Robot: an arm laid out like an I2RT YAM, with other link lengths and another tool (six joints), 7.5 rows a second.
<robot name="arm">
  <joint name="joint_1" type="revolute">
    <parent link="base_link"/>
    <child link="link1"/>
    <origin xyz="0 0 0.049" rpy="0 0 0"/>
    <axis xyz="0 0 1"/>
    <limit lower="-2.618" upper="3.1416"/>
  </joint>
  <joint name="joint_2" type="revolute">
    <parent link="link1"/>
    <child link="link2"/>
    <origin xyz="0.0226 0.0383 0.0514" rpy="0 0 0"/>
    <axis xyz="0 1 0"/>
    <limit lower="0" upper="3.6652"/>
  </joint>
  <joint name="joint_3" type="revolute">
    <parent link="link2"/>
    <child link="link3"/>
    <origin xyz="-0.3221 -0.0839 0" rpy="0 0 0"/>
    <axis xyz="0 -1 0"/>
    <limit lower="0" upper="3.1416"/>
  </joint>
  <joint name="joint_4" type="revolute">
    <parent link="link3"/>
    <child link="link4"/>
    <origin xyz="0.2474 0.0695 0.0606" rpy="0 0 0"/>
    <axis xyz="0 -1 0"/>
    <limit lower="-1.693" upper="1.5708"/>
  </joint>
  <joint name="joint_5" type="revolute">
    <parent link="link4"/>
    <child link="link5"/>
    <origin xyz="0.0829 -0.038 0.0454" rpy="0 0 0"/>
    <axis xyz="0 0 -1"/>
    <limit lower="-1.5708" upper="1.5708"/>
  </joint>
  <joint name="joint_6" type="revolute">
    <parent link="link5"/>
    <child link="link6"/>
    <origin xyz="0.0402 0 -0.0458" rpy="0 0 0"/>
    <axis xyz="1 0 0"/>
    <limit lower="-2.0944" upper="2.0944"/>
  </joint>
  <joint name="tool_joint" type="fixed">
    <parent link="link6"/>
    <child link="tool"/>
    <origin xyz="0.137 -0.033 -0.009" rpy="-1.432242 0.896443 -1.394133"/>
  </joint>
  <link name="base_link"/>
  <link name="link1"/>
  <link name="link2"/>
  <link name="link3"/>
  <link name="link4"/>
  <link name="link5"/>
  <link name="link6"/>
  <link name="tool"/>
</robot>
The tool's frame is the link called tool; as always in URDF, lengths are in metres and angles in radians.
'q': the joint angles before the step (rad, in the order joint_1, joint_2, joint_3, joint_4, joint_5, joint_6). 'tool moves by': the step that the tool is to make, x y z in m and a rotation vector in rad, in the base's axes. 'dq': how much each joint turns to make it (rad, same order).
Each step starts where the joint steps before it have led.
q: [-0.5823 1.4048 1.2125 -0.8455 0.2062 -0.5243]
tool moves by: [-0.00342 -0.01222 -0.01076 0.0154 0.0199 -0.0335]
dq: [-0.0340 0.0374 0.0016 0.0106 -0.0015 0.0003]
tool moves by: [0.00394 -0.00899 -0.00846 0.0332 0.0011 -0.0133]
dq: [-0.0267 0.0442 0.0220 0.0016 -0.0294 0.0008]
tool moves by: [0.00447 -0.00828 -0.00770 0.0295 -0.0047 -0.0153]
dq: [-0.0217 0.0409 0.0207 0.0049 -0.0263 0.0065]
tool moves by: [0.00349 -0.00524 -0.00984 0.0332 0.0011 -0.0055]
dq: [-0.0171 0.0362 0.0122 0.0023 -0.0278 0.0008]
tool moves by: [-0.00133 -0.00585 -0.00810 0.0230 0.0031 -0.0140]
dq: [-0.0211 0.0247 0.0041 0.0035 -0.0172 0.0003]
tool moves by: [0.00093 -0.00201 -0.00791 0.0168 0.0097 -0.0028]
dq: [-0.0054 0.0214 0.0004 0.0027 -0.0070 0.0003]
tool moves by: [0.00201 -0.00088 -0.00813 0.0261 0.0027 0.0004]
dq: [-0.0068 0.0222 0.0031 -0.0001 -0.0194 0.0005]
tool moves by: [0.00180 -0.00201 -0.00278 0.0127 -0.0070 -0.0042]
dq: [-0.0069 0.0121 0.0060 0.0028 -0.0141 0.0030]
